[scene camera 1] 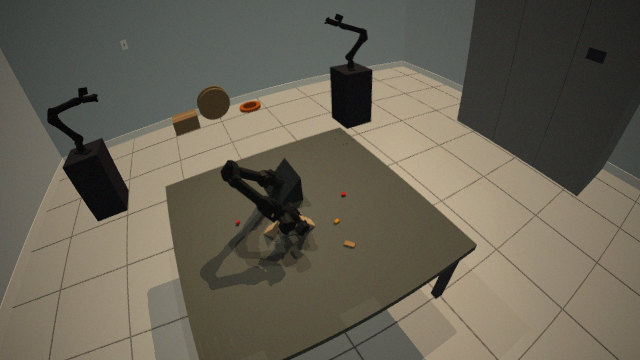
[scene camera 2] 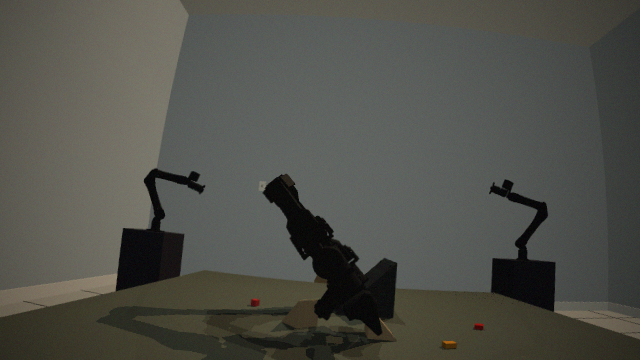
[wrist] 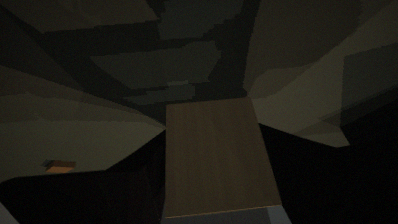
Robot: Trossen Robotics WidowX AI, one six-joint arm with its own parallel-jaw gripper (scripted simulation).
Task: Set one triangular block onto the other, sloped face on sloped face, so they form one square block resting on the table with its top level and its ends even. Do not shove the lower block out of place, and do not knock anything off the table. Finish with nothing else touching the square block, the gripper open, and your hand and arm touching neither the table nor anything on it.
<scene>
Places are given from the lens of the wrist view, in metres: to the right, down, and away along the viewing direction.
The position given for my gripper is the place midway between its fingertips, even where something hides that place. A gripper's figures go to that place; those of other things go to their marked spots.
my gripper (wrist: 209, 129): 0.01, 0.01, 0.11
triangular block (wrist: 215, 158): 0.01, 0.03, 0.08
</scene>
